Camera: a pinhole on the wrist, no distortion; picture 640 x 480 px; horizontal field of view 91.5 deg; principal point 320.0 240.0 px. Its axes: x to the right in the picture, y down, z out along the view. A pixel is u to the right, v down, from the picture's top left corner.
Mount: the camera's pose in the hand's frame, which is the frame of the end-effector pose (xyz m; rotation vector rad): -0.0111 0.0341 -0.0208 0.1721 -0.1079 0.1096
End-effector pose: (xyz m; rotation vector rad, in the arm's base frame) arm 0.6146 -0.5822 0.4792 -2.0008 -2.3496 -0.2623
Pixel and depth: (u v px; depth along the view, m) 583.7 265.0 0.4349
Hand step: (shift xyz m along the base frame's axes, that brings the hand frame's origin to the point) 0.0115 0.3741 -0.4002
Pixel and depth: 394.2 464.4 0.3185
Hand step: 0.2311 0.0904 -0.3108
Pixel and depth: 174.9 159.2 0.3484
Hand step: -0.0760 -0.1649 -0.3233
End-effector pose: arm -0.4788 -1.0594 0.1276 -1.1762 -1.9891 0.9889
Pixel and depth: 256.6 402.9 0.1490
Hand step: -0.0450 -0.0709 -0.1476
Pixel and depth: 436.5 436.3 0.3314
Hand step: -0.2194 0.0096 -0.3406
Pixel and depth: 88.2 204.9 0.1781
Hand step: -0.0561 -0.1901 -0.0669
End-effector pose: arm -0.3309 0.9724 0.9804 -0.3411 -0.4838 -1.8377
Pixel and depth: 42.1 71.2 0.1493
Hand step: -0.0354 0.1925 0.0028
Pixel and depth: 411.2 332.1 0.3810
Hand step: 0.0660 0.1233 0.3714
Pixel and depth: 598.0 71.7 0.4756
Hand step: -0.3711 -0.0359 0.5349
